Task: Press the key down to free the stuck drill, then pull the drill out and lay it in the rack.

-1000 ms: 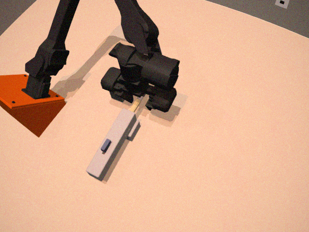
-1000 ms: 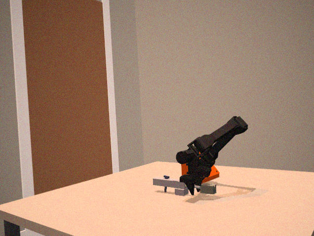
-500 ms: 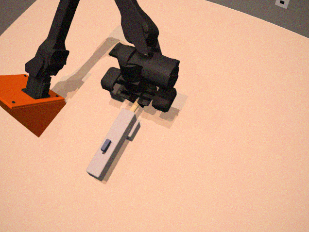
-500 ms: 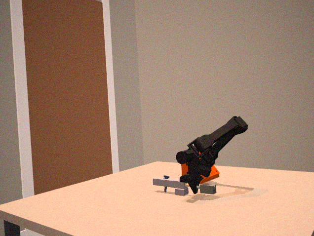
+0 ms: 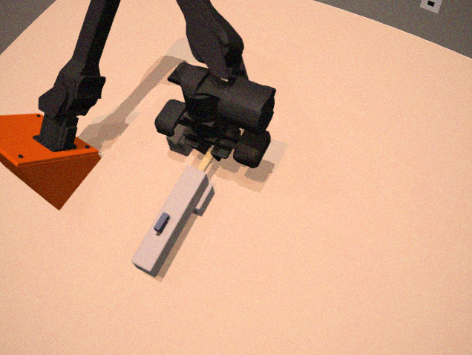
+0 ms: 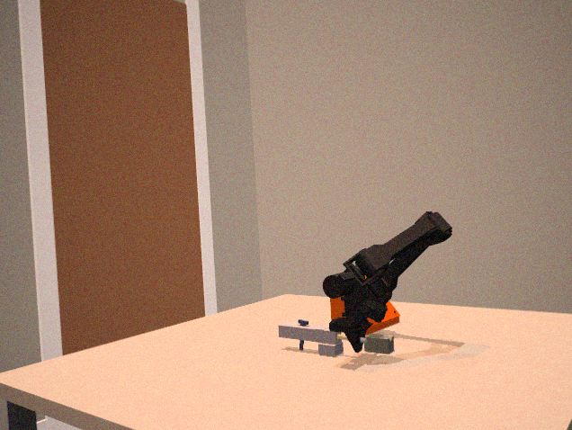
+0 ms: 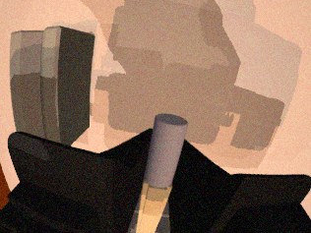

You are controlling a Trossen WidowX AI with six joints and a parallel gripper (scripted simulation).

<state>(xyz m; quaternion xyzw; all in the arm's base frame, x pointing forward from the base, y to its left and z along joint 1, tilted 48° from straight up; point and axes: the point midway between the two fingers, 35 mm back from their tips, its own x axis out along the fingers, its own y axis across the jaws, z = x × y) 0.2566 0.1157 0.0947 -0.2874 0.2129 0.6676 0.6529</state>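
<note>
My gripper tip is now 40 mm to the left of the drill and 30 mm below it. From my gripper tip the other things lie so: small blue key 170 mm to the right, 40 mm above, 20 mm ahead; then long grey housing 140 mm to the right, 30 mm above, 10 mm ahead; then grey rack 80 mm behind, 20 mm to the left.
</note>
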